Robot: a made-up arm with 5 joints.
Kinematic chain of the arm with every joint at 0, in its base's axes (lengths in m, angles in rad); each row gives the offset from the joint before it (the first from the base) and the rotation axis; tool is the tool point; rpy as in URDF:
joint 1: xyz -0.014 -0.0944 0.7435 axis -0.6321 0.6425 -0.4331
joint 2: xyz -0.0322 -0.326 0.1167 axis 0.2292 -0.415 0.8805
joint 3: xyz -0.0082 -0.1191 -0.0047 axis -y
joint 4: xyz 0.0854 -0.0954 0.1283 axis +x
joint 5: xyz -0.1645 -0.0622 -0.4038 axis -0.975 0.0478 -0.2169
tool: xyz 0.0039 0.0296 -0.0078 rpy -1.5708 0 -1.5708
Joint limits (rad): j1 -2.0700..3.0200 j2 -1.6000..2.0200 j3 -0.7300..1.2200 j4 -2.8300..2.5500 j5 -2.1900..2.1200
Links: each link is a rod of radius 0.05 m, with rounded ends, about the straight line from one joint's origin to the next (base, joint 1, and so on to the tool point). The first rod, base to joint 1, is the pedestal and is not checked.
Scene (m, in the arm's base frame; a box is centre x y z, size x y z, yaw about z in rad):
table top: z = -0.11
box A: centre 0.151 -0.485 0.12 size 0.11 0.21 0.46 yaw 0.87
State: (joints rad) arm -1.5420 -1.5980 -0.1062 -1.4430 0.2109
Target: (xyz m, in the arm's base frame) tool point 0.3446 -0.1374 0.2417
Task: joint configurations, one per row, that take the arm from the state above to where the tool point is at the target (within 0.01 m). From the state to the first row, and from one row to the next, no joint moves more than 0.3 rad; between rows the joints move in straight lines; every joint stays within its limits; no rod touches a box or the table.
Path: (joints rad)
1: -1.6476 -1.3587 -0.2310 -1.5867 0.1815
2: -1.7532 -1.1194 -0.3557 -1.7304 0.1521
3: -1.8588 -0.8801 -0.4805 -1.8741 0.1228
4: -1.9644 -0.6409 -0.6052 -2.0178 0.0934
5: -2.0700 -0.4016 -0.7300 -2.1615 0.0640
6: -2.0700 -0.5652 -0.7300 -1.9331 -0.2128
7: -2.0700 -0.7289 -0.7300 -1.7048 -0.4895
8: -2.0700 -0.8925 -0.7300 -1.4764 -0.7663
9: -2.0700 -1.0561 -0.7300 -1.2481 -1.0430
10: -2.0291 -1.0801 -0.4878 -0.9676 -0.7606
11: -1.9882 -1.1041 -0.2455 -0.6872 -0.4783
12: -1.9473 -1.1281 -0.0033 -0.4068 -0.1959
13: -1.9064 -1.1521 0.2389 -0.1264 0.0865

